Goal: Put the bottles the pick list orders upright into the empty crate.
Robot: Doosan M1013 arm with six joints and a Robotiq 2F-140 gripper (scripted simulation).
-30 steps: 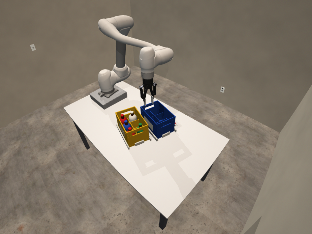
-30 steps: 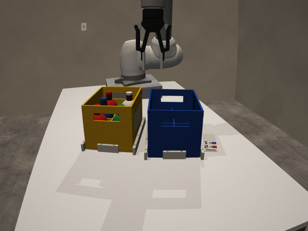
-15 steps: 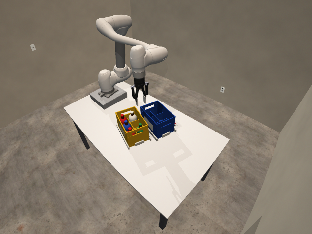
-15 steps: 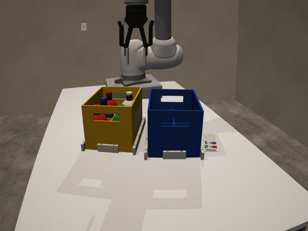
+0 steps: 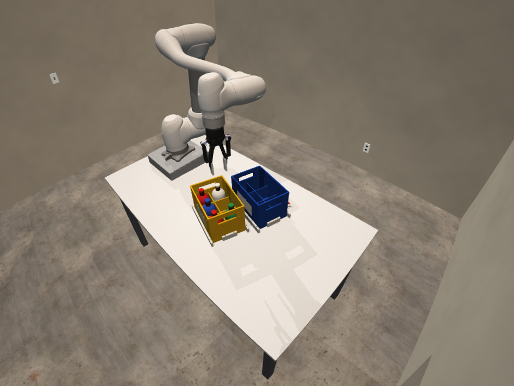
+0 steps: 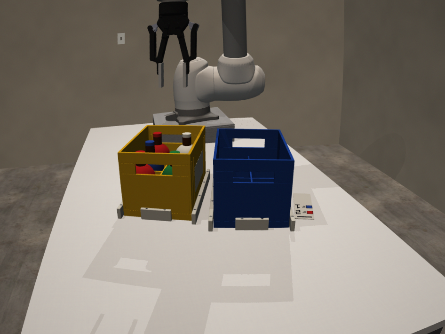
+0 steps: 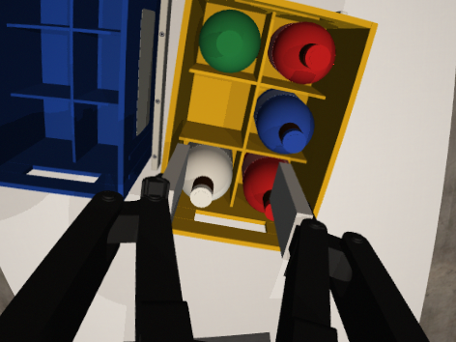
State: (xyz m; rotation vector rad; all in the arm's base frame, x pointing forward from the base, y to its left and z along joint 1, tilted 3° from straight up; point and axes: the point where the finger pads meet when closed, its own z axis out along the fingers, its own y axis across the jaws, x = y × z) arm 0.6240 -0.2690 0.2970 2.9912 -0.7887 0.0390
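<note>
Right now the blue bottle is 5 cm behind my hand, 6 cm to the right of it and 26 cm below it. The rest, counted from my hand: white-label bottle 8 cm behind, 6 cm to the left, 26 cm below; then yellow crate 3 cm behind, 2 cm to the right, 26 cm below; then green bottle 7 cm ahead, 2 cm to the right, 26 cm below.
</note>
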